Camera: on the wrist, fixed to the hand. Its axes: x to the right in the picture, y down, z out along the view.
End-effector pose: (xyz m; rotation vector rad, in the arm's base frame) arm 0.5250 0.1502 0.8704 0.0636 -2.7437 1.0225
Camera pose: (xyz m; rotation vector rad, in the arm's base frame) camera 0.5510 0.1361 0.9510 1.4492 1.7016 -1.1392
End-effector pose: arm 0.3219 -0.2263 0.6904 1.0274 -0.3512 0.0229
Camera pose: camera 0.3407 -0.2130 0.6077 0.8229 -1.4077 1.2842
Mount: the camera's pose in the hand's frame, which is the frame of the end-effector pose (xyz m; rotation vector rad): -0.0087 -0.0654 -0.0549 0.2815 -0.3522 1.5098
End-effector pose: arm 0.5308 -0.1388 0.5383 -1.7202 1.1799 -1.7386
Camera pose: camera 0.4967 -0.0812 0.5920 -0.4878 1.3426 -0.5603
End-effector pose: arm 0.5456 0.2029 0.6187 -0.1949 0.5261 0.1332
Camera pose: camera 0.5230 0.1266 0.5865 0.5383 0.2346 1.5234
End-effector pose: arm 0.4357 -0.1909 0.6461 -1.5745 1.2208 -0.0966
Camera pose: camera 0.4397 -0.2295 0.7227 -0.1318 1.6904 0.8892
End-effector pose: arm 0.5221 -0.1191 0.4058 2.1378 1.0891 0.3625
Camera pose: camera 0.4490 -0.0745 0.4002 2.7394 -0.8847 0.4469
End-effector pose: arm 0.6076 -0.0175 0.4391 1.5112 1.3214 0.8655
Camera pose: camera 0.5333 -0.0157 0.3961 2.7058 -0.1978 1.1727
